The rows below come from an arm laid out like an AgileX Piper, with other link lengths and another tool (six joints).
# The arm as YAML. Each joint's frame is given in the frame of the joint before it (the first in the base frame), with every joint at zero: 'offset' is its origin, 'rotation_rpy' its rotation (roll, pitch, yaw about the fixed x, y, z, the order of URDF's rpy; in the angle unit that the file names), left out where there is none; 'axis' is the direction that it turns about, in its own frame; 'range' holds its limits. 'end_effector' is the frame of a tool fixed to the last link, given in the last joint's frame.
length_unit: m
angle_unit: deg
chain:
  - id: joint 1
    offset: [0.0, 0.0, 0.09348]
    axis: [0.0, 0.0, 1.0]
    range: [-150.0, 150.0]
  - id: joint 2
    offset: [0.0, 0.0, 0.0]
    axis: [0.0, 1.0, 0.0]
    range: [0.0, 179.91]
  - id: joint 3
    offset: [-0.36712, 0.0, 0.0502]
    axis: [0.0, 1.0, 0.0]
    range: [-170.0, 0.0]
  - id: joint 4
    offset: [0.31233, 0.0, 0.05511]
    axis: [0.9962, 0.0, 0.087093]
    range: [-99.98, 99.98]
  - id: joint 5
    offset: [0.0, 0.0, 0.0]
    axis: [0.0, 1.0, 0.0]
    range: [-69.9, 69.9]
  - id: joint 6
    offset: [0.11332, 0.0, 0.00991]
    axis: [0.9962, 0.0, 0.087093]
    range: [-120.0, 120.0]
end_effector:
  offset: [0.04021, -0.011, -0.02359]
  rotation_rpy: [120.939, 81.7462, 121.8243]
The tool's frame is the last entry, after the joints.
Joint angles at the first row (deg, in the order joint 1, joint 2, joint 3, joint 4, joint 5, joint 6):
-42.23 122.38 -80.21 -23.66 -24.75 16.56
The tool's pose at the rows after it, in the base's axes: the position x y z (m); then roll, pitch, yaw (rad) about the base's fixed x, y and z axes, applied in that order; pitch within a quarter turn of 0, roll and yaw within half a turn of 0:
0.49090 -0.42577 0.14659 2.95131 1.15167 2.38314
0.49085 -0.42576 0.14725 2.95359 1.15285 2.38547
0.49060 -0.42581 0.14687 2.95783 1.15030 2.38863
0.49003 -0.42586 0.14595 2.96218 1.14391 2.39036
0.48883 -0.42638 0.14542 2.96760 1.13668 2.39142
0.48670 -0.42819 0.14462 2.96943 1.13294 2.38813
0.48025 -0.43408 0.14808 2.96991 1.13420 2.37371
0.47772 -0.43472 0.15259 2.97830 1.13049 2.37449
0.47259 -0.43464 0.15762 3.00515 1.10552 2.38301
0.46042 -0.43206 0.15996 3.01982 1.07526 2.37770
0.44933 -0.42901 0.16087 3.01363 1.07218 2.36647
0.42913 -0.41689 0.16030 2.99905 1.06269 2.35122
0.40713 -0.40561 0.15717 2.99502 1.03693 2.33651
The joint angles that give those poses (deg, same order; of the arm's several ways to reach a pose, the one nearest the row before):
-41.94 122.44 -80.73 -23.38 -24.01 16.62
-41.94 122.38 -80.73 -23.38 -24.01 16.56
-41.94 122.38 -80.73 -23.38 -23.83 16.50
-41.94 122.38 -80.73 -23.37 -23.43 16.50
-42.00 122.33 -80.73 -23.38 -22.92 16.50
-42.23 122.33 -80.67 -23.38 -22.75 16.50
-42.97 121.93 -80.62 -23.38 -22.46 16.56
-43.09 121.35 -80.62 -23.38 -21.60 16.56
-43.14 120.38 -80.61 -23.38 -18.97 16.50
-43.54 118.72 -78.95 -23.32 -17.07 16.50
-44.12 117.28 -76.66 -23.32 -17.82 16.50
-44.81 114.30 -71.56 -23.32 -19.54 16.50
-45.61 111.50 -66.81 -23.32 -20.05 16.50

